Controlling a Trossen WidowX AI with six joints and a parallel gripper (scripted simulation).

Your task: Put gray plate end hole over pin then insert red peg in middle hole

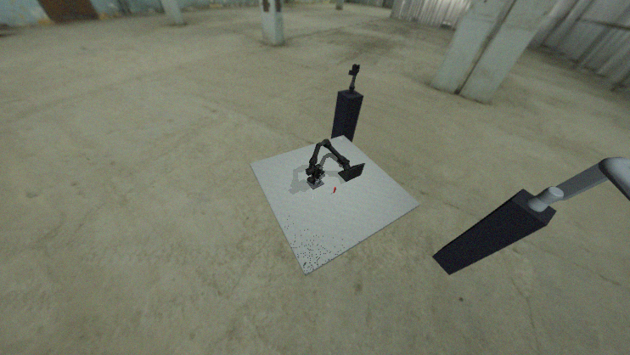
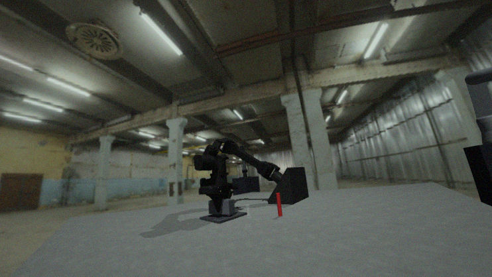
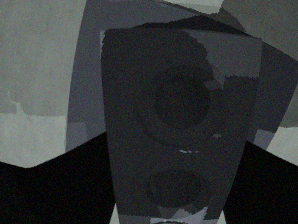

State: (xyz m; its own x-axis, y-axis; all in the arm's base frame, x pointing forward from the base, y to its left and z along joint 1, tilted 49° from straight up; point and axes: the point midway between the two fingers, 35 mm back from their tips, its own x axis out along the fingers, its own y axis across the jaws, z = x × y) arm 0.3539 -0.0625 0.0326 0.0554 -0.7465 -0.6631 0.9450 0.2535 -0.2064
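Right now my gripper tip is 30 mm below the gray plate. Round my gripper tip: red peg 190 mm to the left, 110 mm behind, 10 mm above; then dark base 20 mm below, 10 mm to the left, 10 mm behind.
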